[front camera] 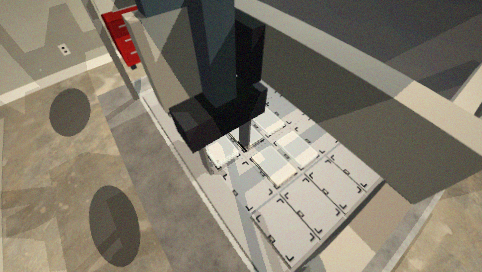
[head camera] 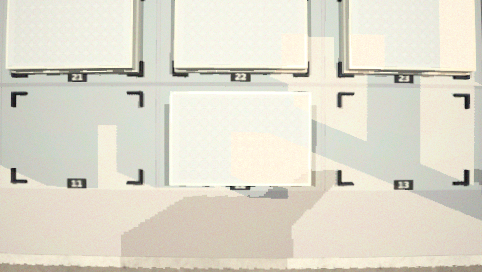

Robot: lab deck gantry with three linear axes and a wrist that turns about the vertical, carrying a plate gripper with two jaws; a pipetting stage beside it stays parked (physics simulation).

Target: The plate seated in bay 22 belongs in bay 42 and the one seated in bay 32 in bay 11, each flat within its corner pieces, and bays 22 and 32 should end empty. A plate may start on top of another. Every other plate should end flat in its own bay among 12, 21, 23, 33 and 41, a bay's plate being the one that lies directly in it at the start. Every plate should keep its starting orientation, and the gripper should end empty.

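Frame: origin at the robot's base, x back, y right, z up, level; centimetres.
Where they show: gripper, fingertip midpoint: (front camera: pixel 226 157); robot's base, link origin: (head camera: pixel 16 179).
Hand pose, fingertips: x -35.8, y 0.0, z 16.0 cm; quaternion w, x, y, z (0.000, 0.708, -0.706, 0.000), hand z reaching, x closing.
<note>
Things, the pixels of their centre, and the offset from my fingertips. "pt": a spot on its surface instead.
- pale plate, body centre: (head camera: pixel 240 138) (front camera: pixel 217 145) dx +13.0, dy -4.3, dz -14.0 cm
- Bay 11, surface spot: (head camera: pixel 55 140) pt dx +31.6, dy -4.0, dz -16.0 cm
- bay 21, surface spot: (head camera: pixel 70 35) pt dx +29.1, dy -14.0, dz -14.5 cm
- bay 23, surface spot: (head camera: pixel 400 50) pt dx -2.1, dy -12.7, dz -14.5 cm
- bay 33, surface spot: (front camera: pixel 298 149) pt dx -4.4, dy -25.4, dz -14.5 cm
- Bay 13, surface spot: (head camera: pixel 400 140) pt dx -3.1, dy -4.1, dz -16.0 cm
My gripper (front camera: pixel 228 160) has its jaws apart at bay 12; its exact height is hard to tell. Between them a pale plate (front camera: pixel 222 151) (head camera: pixel 240 138) lies at bay 12; it covers all four corner pieces and looks higher than its neighbours, as if stacked on another plate, which is hidden. A plate (front camera: pixel 254 136) (head camera: pixel 240 32) lies in bay 22, partly behind a jaw in the front view. A plate (front camera: pixel 272 121) lies in bay 32. Bay 11 (head camera: pixel 55 140) holds no plate. Bay 42 is hard to make out in the front view and does not show in the head view.
Plates lie in bay 21 (head camera: pixel 70 35), bay 23 (front camera: pixel 275 167) (head camera: pixel 400 50) and bay 33 (front camera: pixel 298 149). Bay 13 (head camera: pixel 400 140) holds no plate. A large grey beam (front camera: pixel 350 100) crosses the right side of the front view. A red drawer cabinet (front camera: pixel 120 40) stands behind.
</note>
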